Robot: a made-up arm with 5 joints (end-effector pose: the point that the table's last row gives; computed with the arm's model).
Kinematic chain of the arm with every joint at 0, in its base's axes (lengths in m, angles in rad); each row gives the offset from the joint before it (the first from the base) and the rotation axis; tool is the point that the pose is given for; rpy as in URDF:
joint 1: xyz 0 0 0.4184 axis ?
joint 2: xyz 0 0 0 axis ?
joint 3: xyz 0.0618 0 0.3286 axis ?
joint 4: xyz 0.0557 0 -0.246 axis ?
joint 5: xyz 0.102 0 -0.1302 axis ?
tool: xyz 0 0 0 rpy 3.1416 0 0
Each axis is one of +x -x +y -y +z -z.
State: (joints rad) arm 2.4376 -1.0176 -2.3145 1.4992 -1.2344
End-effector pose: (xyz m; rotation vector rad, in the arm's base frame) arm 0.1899 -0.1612 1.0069 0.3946 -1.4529 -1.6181
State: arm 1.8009 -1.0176 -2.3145 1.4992 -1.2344
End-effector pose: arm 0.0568 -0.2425 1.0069 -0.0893 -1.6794 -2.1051
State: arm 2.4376 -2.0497 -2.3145 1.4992 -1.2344
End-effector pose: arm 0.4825 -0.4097 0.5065 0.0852 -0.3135 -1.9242
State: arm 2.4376 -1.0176 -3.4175 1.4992 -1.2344
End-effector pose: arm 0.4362 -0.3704 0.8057 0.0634 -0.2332 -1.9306
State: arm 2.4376 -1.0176 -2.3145 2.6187 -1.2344
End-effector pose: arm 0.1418 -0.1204 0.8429 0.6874 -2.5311 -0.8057
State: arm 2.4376 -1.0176 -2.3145 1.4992 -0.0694
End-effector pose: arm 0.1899 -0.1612 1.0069 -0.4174 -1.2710 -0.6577
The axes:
joint 1: +z
joint 2: +y
joint 3: +y
joint 4: +y
joint 5: -z

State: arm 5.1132 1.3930 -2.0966 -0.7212 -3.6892
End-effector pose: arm 0.2652 -0.6258 0.3461 0.5789 1.8000 -1.2363
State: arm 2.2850 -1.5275 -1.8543 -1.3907 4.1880
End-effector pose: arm 0.3682 -0.4247 0.6104 -1.2754 1.7891 -2.0596
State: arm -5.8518 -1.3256 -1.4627 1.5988 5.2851
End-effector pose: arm -0.1018 -0.0469 0.8544 1.7906 1.5539 1.5398
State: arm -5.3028 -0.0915 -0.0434 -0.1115 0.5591
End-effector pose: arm 0.1394 0.2081 0.4136 -2.8933 -0.6186 -0.2631
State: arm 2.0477 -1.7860 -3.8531 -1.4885 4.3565
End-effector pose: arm 0.1250 -0.2419 0.1682 1.1412 -2.5803 -1.2651
